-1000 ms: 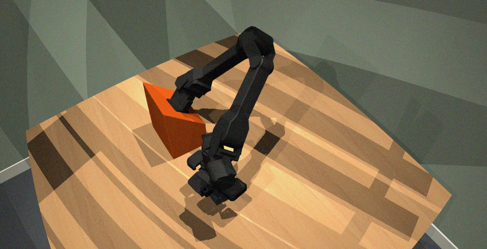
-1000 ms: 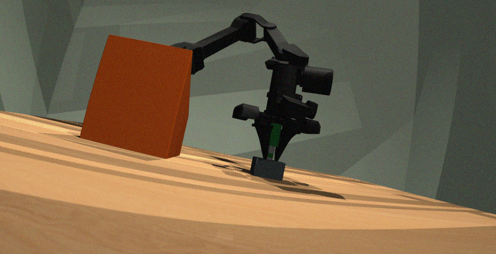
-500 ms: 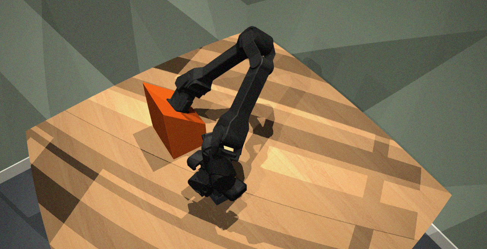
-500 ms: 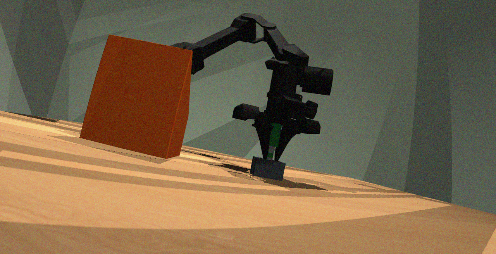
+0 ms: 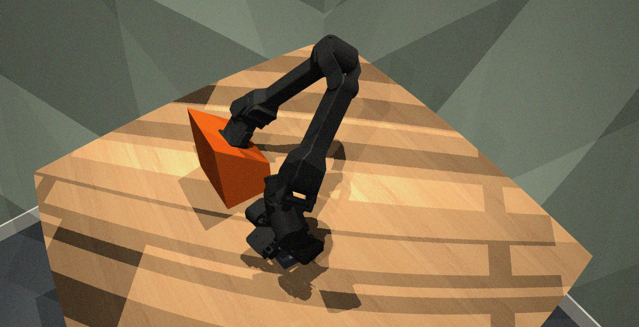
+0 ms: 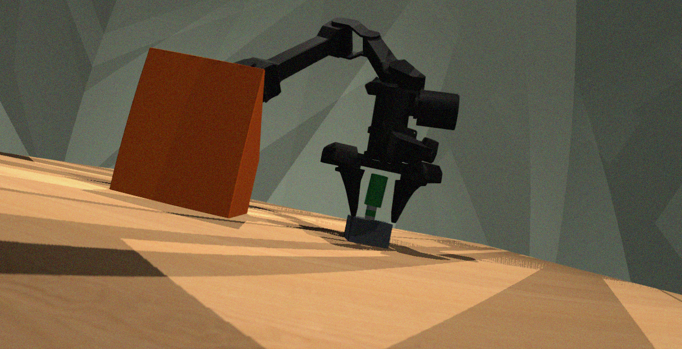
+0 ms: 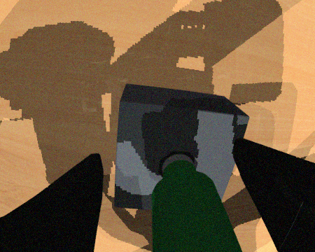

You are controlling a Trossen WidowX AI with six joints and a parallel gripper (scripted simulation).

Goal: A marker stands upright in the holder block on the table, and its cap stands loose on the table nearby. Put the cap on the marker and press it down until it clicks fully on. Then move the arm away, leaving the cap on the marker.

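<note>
The green cap lies 50 mm above my gripper tip and 10 mm to the left of it.
</note>
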